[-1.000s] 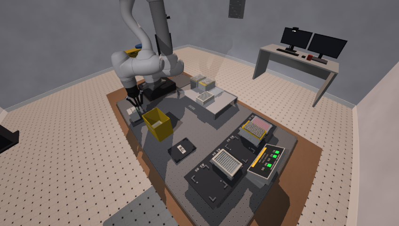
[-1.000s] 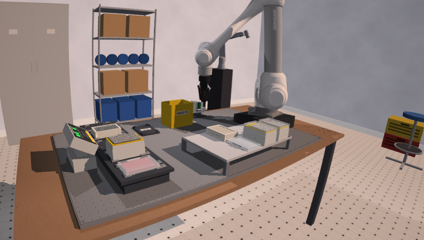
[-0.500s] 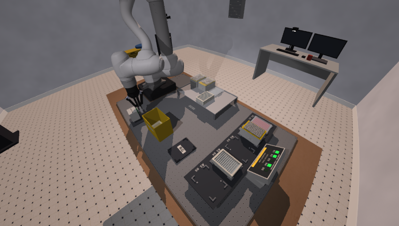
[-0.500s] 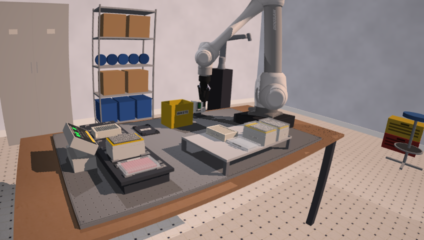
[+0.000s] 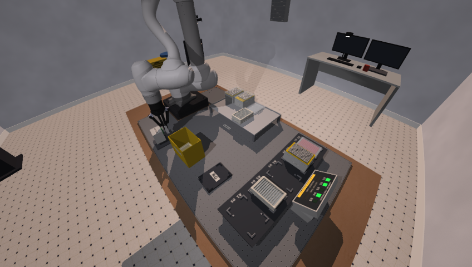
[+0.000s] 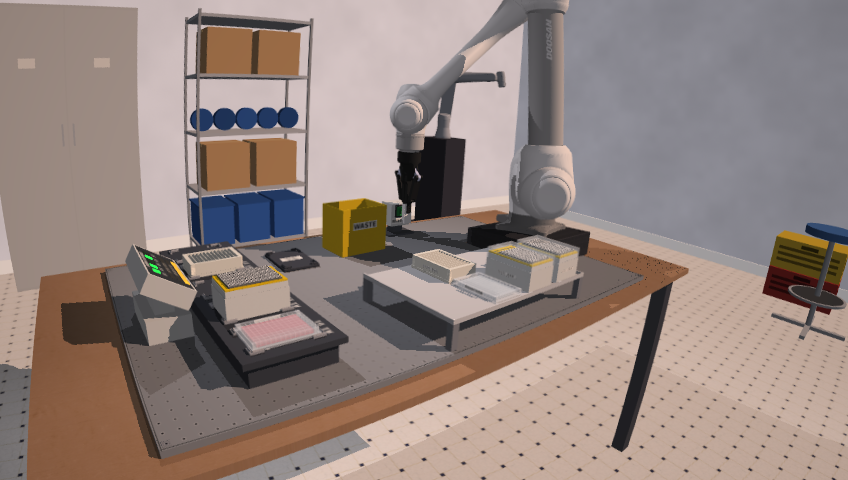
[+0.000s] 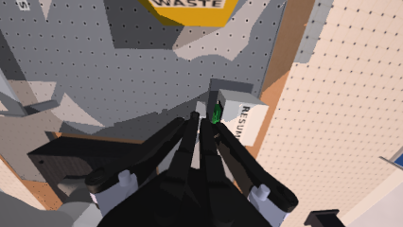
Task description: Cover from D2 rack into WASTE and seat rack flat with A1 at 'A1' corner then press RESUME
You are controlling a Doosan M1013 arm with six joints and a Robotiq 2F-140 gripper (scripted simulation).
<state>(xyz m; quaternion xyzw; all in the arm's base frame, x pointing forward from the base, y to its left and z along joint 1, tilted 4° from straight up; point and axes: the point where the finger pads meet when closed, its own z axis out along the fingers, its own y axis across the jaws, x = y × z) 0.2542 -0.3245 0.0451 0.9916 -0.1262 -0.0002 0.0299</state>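
Right now the resume key box is 1 cm behind my hand, 4 cm to the right of it and 1 cm below it. The rest, counted from my hand: reservoir: 70 cm ahead, 1 cm to the left, 2 cm below; yellow waste bin: 22 cm ahead, 2 cm to the right, 4 cm below; shelf: 27 cm ahead, 46 cm to the left, 2 cm below.
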